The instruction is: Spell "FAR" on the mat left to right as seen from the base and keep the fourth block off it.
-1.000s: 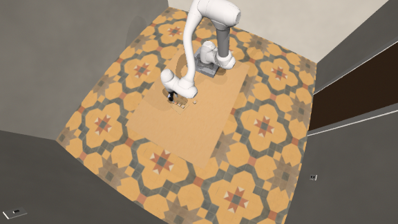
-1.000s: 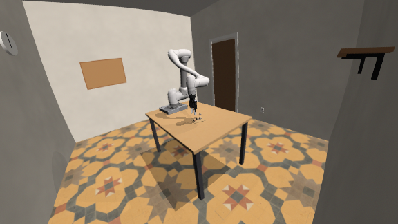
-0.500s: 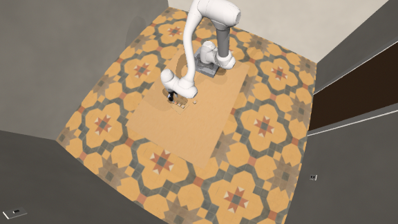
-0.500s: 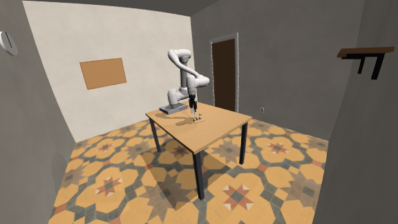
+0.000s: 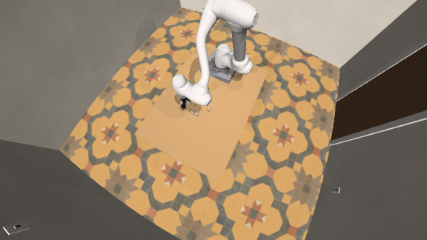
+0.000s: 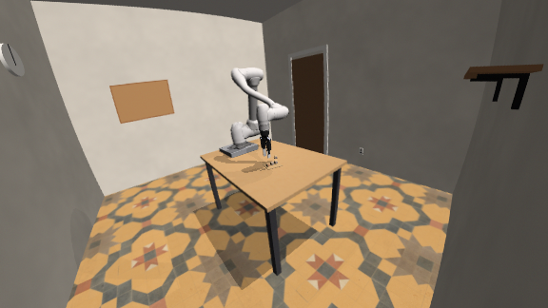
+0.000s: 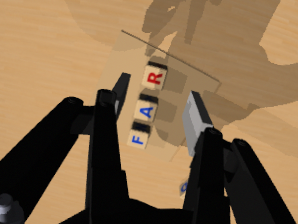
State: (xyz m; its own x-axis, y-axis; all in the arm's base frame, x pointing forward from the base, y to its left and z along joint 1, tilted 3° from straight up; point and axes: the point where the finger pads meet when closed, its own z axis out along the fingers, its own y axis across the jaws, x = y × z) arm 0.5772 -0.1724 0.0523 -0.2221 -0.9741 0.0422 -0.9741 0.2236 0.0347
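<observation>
My gripper is now 10 cm above the R block. From my hand the other things lie so: tan mat 1 cm ahead, 4 cm to the left, 12 cm below.
</observation>
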